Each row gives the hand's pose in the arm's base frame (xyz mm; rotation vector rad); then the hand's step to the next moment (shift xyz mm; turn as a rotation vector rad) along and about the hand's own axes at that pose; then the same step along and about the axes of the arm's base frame.
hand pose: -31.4 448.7 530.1 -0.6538 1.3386 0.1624
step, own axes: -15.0 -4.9 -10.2 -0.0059 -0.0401 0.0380
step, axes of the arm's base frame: -10.1 -5.5 14.9 0.0496 -0.0111 0.0225
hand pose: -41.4 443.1 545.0 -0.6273 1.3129 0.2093
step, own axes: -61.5 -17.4 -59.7 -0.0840 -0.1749 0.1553
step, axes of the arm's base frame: -57.6 -34.0 56.3 0.1920 -0.0425 0.1519
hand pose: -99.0 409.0 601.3 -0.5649 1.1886 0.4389
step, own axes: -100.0 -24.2 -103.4 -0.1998 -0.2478 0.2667
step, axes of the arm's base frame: -93.6 -85.8 71.8 0.2808 -0.0332 0.3041
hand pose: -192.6 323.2 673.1 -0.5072 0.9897 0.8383
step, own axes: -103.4 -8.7 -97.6 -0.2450 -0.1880 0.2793
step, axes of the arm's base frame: -73.3 -113.7 44.6 0.2262 -0.0060 0.3495
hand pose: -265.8 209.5 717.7 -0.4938 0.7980 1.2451
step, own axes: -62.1 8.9 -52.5 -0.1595 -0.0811 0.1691
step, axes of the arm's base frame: -29.2 -75.1 14.4 0.1044 -0.0019 0.2230
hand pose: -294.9 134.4 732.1 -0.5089 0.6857 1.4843
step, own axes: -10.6 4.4 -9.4 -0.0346 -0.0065 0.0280
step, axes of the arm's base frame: -4.9 -14.0 1.0 0.0107 -0.0059 0.0433
